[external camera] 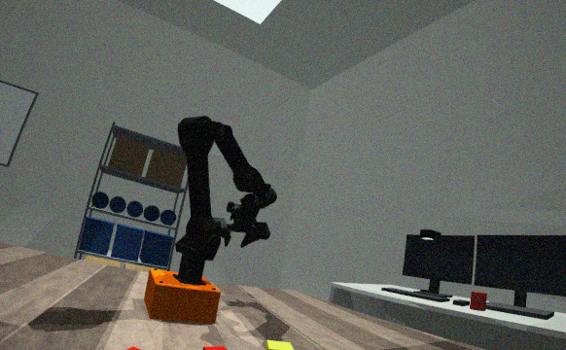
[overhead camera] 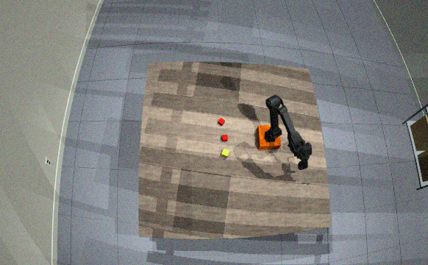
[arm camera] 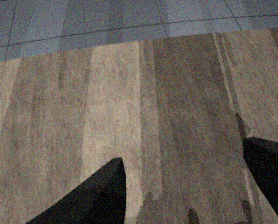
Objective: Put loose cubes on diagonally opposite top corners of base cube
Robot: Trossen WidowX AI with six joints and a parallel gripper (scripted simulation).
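My gripper tip is 48 cm short of the yellow cube, 17 cm to the left of it and 15 cm above it.
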